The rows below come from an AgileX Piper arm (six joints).
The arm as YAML. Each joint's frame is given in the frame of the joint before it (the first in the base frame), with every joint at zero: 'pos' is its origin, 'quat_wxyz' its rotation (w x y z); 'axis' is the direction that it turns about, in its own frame. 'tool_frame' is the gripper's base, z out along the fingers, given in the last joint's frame.
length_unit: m
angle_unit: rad
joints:
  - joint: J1
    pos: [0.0, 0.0, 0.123]
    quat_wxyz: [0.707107, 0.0, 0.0, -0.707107]
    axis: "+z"
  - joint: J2
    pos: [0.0, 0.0, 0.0]
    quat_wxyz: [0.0, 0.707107, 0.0, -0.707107]
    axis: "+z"
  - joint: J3
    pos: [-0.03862, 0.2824, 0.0]
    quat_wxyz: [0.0, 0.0, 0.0, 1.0]
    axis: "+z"
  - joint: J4
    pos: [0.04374, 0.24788, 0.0]
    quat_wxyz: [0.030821, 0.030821, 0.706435, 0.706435]
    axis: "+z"
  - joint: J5
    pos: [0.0, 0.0, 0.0]
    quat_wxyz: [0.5, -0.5, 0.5, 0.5]
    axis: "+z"
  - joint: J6
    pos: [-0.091, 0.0, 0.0]
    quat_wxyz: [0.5, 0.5, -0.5, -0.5]
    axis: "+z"
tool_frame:
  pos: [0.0, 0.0, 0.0]
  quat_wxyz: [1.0, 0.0, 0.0, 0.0]
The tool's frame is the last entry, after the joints.
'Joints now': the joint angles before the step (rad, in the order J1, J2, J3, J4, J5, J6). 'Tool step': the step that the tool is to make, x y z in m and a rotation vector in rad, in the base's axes. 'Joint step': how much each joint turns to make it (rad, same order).
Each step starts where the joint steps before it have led.
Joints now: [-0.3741, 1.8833, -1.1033, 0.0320, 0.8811, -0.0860]
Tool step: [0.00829, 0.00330, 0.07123, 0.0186, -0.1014, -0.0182]
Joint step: [0.0038, -0.1188, -0.1403, 0.0577, 0.1716, 0.0001]
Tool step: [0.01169, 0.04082, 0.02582, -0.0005, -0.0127, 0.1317]
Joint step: [0.1251, -0.0311, -0.0643, 0.0006, 0.0835, 0.0001]
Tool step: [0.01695, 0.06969, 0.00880, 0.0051, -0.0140, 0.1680]
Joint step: [0.2091, 0.0176, -0.0589, 0.0018, 0.0247, 0.0431]
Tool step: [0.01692, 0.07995, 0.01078, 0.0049, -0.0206, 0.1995]
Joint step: [0.2198, 0.0728, -0.1441, -0.0010, 0.0485, 0.0251]
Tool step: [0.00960, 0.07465, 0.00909, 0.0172, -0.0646, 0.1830]
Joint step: [0.1802, 0.0893, -0.1643, -0.0007, 0.0084, -0.0021]
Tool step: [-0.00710, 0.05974, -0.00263, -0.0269, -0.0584, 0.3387]
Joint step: [0.1405, 0.0695, -0.0959, -0.0056, 0.0014, -0.2027]
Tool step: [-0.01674, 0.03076, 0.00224, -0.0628, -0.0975, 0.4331]
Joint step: [0.0870, -0.0001, -0.0070, -0.0194, -0.0185, -0.3563]
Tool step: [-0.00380, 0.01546, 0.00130, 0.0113, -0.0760, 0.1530]
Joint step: [0.0348, 0.0023, -0.0027, 0.0021, -0.0608, -0.1278]
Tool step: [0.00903, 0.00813, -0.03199, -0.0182, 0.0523, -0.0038]
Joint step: [0.0000, 0.0756, -0.0008, 0.0165, -0.0218, -0.0003]
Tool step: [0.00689, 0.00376, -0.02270, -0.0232, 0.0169, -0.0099]
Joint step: [0.0000, 0.0522, -0.0001, -0.0114, -0.0257, 0.0108]
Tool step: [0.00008, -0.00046, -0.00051, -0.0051, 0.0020, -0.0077]
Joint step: [0.0000, 0.0009, 0.0001, -0.0054, 0.0031, 0.0095]
